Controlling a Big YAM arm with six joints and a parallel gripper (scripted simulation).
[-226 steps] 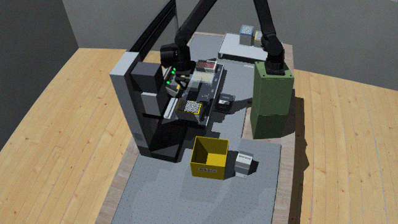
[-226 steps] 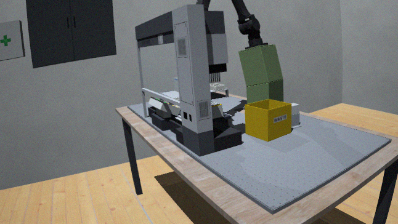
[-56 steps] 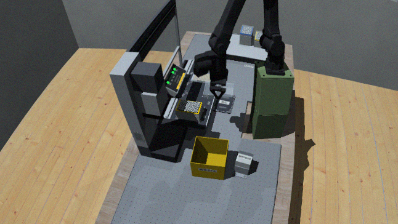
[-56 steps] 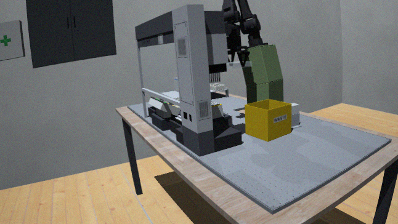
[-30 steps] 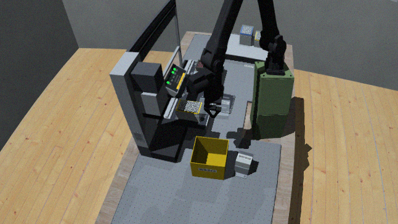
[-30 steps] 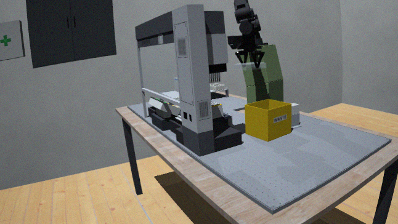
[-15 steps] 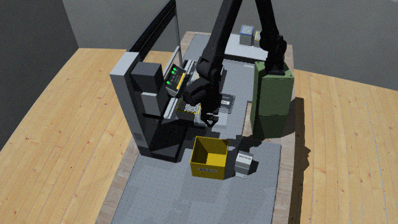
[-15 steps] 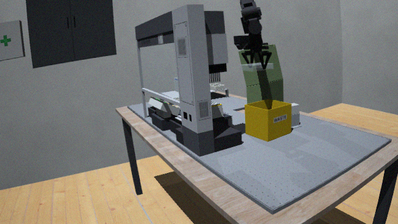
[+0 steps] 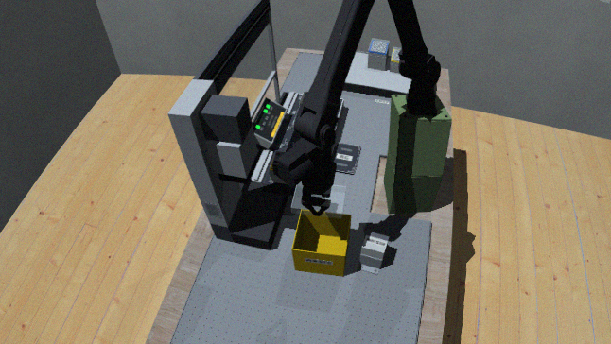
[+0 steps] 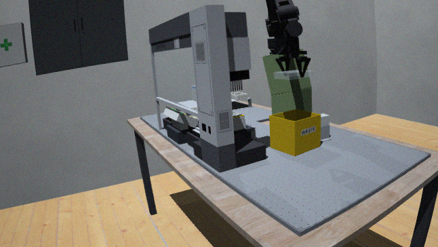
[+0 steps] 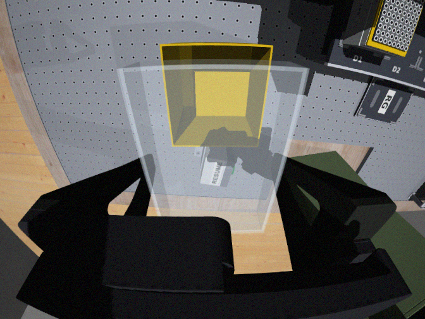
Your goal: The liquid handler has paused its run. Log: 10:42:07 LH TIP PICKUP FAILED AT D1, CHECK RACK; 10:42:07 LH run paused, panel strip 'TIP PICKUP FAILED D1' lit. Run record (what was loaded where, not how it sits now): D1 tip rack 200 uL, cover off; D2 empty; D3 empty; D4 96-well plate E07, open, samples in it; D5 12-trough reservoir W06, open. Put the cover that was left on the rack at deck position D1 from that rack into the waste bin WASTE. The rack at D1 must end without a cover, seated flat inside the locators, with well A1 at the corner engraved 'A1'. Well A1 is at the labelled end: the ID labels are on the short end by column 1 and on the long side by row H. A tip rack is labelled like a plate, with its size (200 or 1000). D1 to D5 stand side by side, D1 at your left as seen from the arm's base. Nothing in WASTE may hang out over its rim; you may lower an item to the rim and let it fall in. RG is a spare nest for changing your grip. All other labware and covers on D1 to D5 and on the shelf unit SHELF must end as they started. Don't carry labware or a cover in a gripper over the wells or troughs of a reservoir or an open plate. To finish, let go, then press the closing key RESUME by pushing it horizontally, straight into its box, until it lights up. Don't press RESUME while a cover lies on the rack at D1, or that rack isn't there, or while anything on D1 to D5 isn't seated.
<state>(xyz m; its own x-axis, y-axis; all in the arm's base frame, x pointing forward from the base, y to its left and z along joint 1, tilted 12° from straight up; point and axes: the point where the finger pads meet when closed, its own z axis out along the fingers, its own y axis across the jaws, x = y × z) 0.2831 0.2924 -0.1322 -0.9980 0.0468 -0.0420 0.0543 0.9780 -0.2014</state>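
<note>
The yellow waste bin is 250 mm below my hand. From my hand the other things lie so: clear cover: 10 mm above; grey resume box: 230 mm below, 170 mm behind, 10 mm to the right; head: 230 mm ahead, 90 mm above, 80 mm to the right.
</note>
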